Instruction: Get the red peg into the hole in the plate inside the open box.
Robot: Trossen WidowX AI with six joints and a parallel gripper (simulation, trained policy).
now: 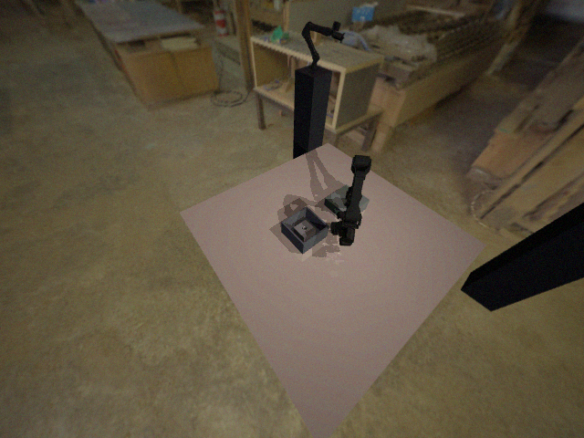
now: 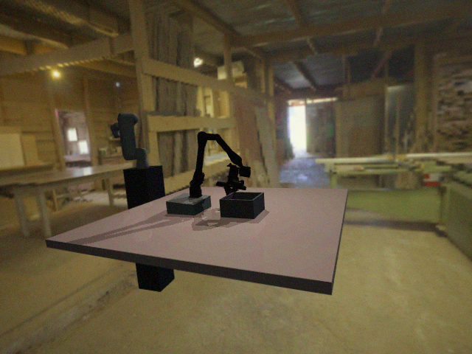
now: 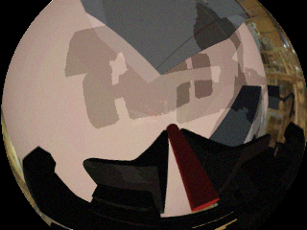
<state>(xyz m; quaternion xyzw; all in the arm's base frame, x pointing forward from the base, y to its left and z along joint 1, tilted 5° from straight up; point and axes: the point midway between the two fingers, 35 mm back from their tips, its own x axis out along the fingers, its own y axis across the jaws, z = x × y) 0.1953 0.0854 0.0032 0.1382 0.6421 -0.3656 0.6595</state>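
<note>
Now: gripper tip 14 cm short of the grey plate, 15 cm to the left of it and 1 cm below it. Round my gripper tip: dark box: 14 cm ahead, 15 cm to the right, 1 cm below; red peg: 1 cm ahead, 1 cm to the left, 3 cm above.
</note>
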